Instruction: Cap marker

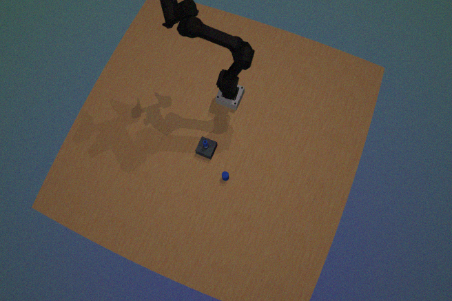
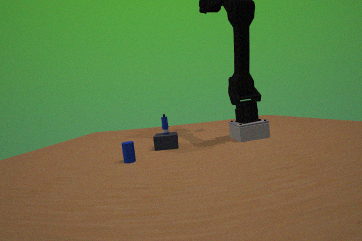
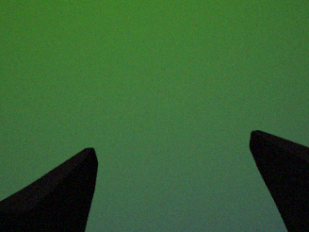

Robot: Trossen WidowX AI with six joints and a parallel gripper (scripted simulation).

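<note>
The blue cap is 670 mm below my gripper tip, 470 mm ahead of it and 360 mm to the left of it. The rest, counted from my gripper tip: dark holder block (670 mm below, 380 mm ahead, 250 mm to the left).
</note>
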